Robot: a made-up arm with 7 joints.
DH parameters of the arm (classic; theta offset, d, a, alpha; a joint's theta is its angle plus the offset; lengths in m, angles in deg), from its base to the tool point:
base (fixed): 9.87 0 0.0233 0
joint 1: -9.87 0.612 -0.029 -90
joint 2: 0 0.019 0.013 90
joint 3: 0 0.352 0.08 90
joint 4: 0 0.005 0.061 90
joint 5: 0 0.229 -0.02 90
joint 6: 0 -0.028 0.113 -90
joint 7: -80.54 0 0.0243 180
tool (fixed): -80.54 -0.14 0 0
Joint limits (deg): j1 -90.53..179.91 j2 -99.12..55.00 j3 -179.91..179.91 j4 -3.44..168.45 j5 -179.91..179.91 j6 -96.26..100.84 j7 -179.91..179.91
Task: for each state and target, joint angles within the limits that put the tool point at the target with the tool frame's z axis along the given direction. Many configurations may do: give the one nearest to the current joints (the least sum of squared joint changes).
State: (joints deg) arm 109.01 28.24 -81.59 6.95 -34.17 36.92 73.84
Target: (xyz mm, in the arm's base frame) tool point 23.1 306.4 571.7 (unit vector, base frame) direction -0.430 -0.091 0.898
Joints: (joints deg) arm 136.56 15.49 -59.60 21.26 -75.48 10.94 68.21
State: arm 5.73 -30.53 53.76 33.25 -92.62 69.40 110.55
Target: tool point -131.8 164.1 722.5 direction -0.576 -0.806 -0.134
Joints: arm 71.63 -58.55 53.80 7.04 -92.74 41.65 110.22
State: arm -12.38 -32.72 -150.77 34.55 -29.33 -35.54 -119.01
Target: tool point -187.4 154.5 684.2 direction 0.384 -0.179 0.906
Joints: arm -28.06 17.71 -179.91 3.54 -18.80 -4.00 -124.36
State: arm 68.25 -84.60 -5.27 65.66 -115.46 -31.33 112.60
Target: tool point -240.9 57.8 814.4 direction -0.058 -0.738 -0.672
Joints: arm 59.22 -97.91 36.00 34.09 -149.78 8.26 106.19
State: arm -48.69 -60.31 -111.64 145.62 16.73 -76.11 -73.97
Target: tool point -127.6 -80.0 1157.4 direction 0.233 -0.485 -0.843
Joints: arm -17.05 -5.49 -89.06 110.45 16.06 -93.98 -73.51
